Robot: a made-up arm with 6 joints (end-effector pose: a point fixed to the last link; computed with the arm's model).
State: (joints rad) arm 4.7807 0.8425 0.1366 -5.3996 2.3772 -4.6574
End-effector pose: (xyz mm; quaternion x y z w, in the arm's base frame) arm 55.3 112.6 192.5 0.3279 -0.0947 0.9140 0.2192
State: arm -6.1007 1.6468 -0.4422 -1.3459 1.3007 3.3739
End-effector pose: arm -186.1 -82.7 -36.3 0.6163 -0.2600 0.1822 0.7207
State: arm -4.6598 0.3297 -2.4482 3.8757 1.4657 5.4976
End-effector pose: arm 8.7 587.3 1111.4 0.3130 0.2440 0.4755 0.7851
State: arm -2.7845 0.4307 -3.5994 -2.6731 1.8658 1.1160
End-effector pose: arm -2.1 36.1 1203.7 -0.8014 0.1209 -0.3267 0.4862
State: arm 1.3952 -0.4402 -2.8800 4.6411 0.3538 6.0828
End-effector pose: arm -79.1 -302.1 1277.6 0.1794 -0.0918 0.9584 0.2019
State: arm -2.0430 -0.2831 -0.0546 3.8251 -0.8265 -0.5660
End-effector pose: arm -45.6 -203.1 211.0 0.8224 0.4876 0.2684 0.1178
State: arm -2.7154 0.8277 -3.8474 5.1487 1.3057 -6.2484
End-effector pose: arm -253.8 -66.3 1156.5 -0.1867 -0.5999 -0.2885 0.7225
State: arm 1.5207 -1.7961 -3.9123 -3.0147 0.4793 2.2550
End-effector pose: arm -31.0 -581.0 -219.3 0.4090 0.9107 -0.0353 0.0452
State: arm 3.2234 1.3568 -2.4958 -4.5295 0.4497 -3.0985
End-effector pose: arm -943.2 -60.0 228.1 0.6123 -0.5269 -0.1814 0.5608
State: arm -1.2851 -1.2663 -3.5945 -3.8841 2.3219 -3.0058
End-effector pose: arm -170.2 776.0 269.7 -0.5660 0.6289 -0.5284 0.0706
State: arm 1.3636 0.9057 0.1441 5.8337 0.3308 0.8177
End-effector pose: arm -44.7 -155.7 92.6 0.6676 0.4035 -0.3563 0.5144
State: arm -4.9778 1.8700 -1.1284 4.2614 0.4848 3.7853
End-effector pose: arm -21.9 -30.0 -319.8 0.9359 -0.1378 0.1920 0.2614
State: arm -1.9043 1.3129 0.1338 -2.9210 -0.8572 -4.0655
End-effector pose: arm 81.0 178.9 285.8 -0.3070 0.2832 0.1733 0.8919
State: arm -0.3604 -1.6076 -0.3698 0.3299 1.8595 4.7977
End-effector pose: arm 166.2 -36.2 688.1 -0.8031 -0.5725 -0.1582 0.0468
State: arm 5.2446 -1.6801 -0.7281 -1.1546 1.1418 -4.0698
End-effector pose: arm -32.9 -12.2 918.4 -0.1478 -0.6684 0.7089 0.1701
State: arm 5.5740 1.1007 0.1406 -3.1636 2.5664 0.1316
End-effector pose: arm -70.9 63.1 110.4 0.3250 0.7183 -0.1652 0.5926
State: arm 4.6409 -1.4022 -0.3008 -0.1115 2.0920 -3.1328
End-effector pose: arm -24.9 -221.2 598.2 -0.7321 -0.6512 -0.1045 0.1706
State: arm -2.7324 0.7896 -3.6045 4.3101 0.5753 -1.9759
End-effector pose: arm -331.5 -151.1 1180.8 -0.1852 0.1849 0.9368 0.2323
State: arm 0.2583 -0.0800 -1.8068 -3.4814 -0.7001 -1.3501
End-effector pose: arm 535.5 113.7 918.4 -0.6207 0.5335 -0.4251 0.3866
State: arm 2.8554 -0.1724 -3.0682 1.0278 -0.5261 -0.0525
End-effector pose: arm 221.3 3.0 1253.0 -0.0723 0.2781 0.3339 0.8978
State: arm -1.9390 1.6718 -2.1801 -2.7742 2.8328 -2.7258
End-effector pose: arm -282.6 -664.8 -63.6 -0.1046 0.0626 0.5923 0.7964
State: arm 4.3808 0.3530 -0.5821 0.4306 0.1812 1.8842
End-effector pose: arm -165.7 -432.2 100.3 0.5079 0.8600 -0.0238 0.0433
